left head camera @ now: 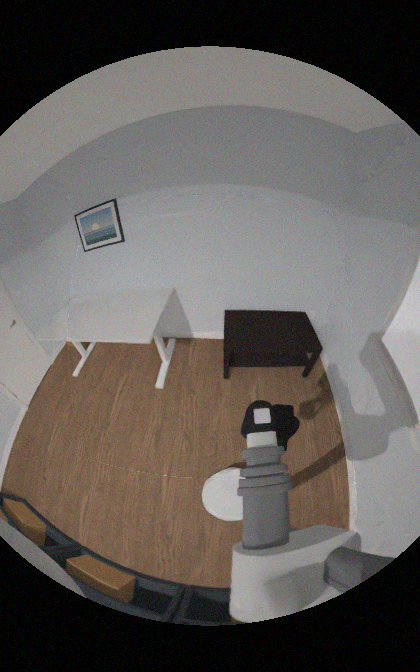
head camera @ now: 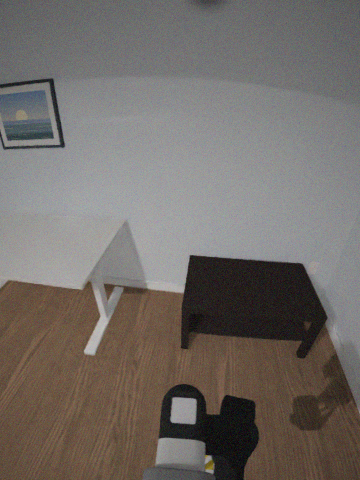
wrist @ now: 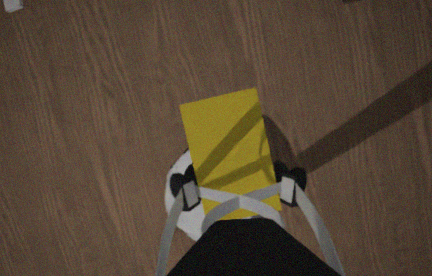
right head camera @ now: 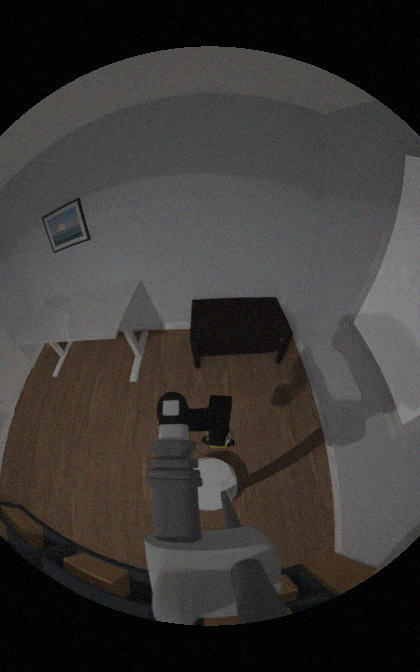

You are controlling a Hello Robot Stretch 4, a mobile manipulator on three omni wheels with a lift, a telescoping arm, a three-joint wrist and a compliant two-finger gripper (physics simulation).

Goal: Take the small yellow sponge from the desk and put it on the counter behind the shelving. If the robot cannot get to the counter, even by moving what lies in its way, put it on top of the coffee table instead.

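The yellow sponge is between the fingertips of my gripper, which is shut on it above the floor. A bit of the sponge also shows at the bottom of the head view. The dark coffee table stands against the far wall, ahead and slightly right of the gripper, apart from it. The white desk stands left of it. The counter does not show.
The shelving with cardboard boxes curves along the bottom of both side head views. The desk's white foot stands on the floor left of the coffee table. A wall runs along the right.
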